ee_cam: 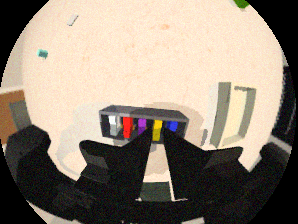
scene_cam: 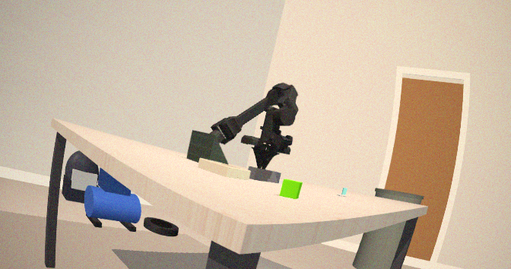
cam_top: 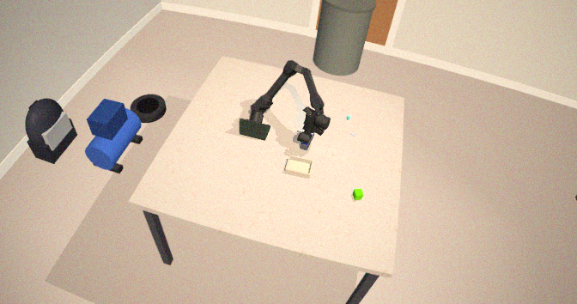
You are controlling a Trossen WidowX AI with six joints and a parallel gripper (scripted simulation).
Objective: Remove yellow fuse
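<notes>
The yellow fuse lies 1 cm below my gripper tip. The rest, counted from my gripper tip: tray (1 cm ahead, 17 cm to the right, 3 cm below); small cyan piece (18 cm ahead, 31 cm to the left, 2 cm below); green cube (35 cm ahead, 24 cm to the right, 2 cm below).
</notes>
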